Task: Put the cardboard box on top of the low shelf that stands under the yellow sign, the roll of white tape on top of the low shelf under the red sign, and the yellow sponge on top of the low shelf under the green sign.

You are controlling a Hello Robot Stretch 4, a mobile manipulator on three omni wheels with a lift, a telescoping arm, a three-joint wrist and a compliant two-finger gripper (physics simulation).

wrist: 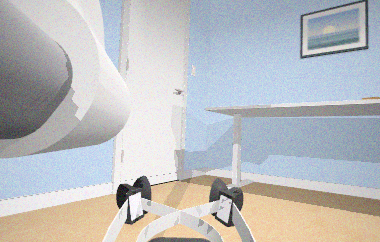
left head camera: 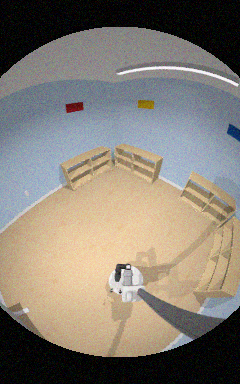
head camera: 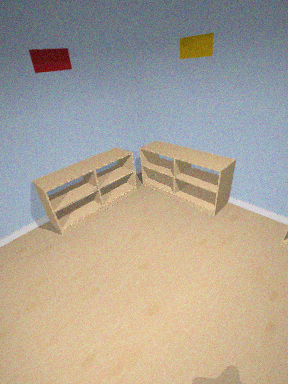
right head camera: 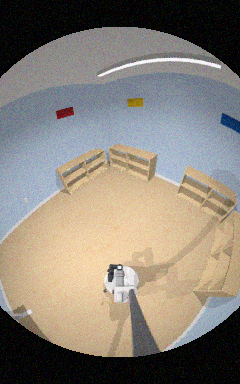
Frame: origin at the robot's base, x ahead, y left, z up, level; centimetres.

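Seen in the pictures: gripper, fingertip midpoint: [wrist: 180,192] [left head camera: 115,293] [right head camera: 108,293].
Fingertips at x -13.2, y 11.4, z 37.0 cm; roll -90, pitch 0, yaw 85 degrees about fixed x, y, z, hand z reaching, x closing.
A point is followed by its place in that frame.
My gripper [wrist: 180,192] {y 11.4, x -13.2, z 37.0 cm} is open and empty in the wrist view, its fingertips apart above the floor. The red sign [head camera: 51,60] {y 104.3, x 237.6, z 171.9 cm} [left head camera: 74,107] {y 103.9, x 238.0, z 170.3 cm} [right head camera: 65,113] {y 103.2, x 239.0, z 168.8 cm} hangs over a low wooden shelf [head camera: 82,167] {y 91.0, x 217.3, z 58.2 cm} [left head camera: 85,156] {y 85.4, x 212.9, z 58.3 cm}. The yellow sign [head camera: 197,46] {y -46.9, x 258.7, z 172.2 cm} [left head camera: 146,104] {y -47.7, x 258.1, z 170.9 cm} [right head camera: 135,102] {y -47.1, x 258.6, z 171.0 cm} hangs over another low shelf [head camera: 187,154] {y -36.3, x 238.9, z 58.2 cm} [left head camera: 138,151] {y -33.9, x 237.7, z 58.2 cm} [right head camera: 133,151] {y -36.7, x 231.5, z 58.2 cm}. Both shelf tops look bare. A thin orange-brown strip [wrist: 371,98] {y 149.3, x -130.9, z 73.3 cm} shows on the table at the right edge of the wrist view; I cannot tell what it is. The tape, the sponge and the green sign do not show clearly.
A blue sign [left head camera: 234,132] {y -184.8, x 133.7, z 171.4 cm} [right head camera: 231,123] {y -189.4, x 129.6, z 171.0 cm} hangs near a third low shelf [left head camera: 214,189] {y -170.1, x 111.7, z 58.2 cm}. Another shelf [left head camera: 217,293] {y -109.3, x -49.4, z 42.2 cm} stands at the right, near the base. In the wrist view a white table [wrist: 300,110] {y 117.1, x -161.0, z 66.7 cm} stands right of a closed door [wrist: 152,90] {y 0.7, x -205.8, z 83.7 cm}, below a framed picture [wrist: 334,30] {y 167.2, x -187.5, z 147.7 cm}.
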